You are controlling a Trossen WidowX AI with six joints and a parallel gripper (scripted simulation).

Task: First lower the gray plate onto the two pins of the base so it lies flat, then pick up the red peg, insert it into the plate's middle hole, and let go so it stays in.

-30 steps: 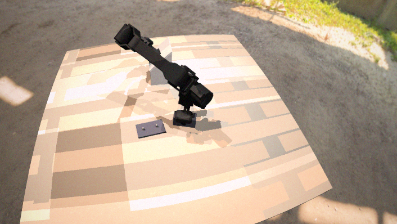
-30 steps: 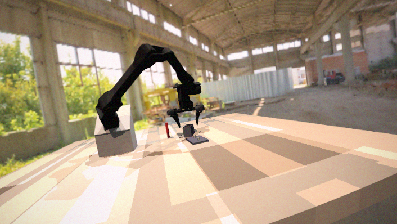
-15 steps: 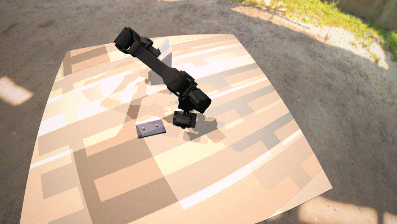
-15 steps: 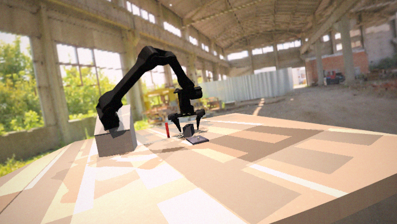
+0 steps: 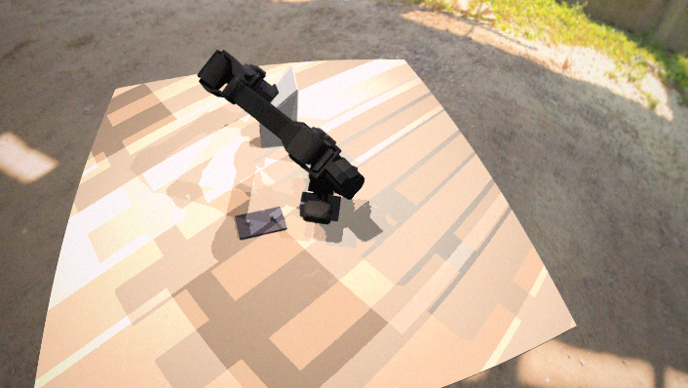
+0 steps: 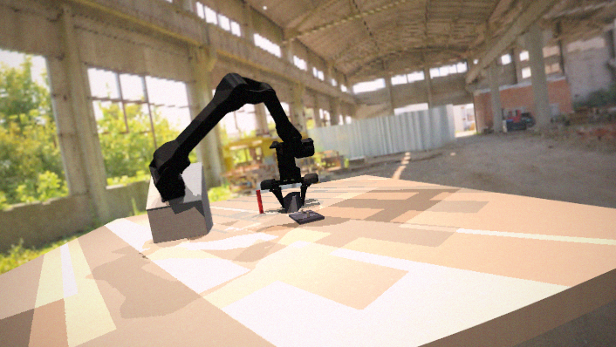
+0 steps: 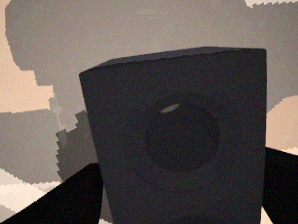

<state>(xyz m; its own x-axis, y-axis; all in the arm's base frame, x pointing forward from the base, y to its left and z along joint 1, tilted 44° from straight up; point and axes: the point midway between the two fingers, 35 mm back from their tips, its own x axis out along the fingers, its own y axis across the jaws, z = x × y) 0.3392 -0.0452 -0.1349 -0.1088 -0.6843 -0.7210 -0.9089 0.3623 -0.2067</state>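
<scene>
My gripper tip is 150 mm to the left of the base. Round my gripper tip: red peg (100 mm behind, 40 mm to the left, 30 mm above); gray plate (30 mm above).
</scene>
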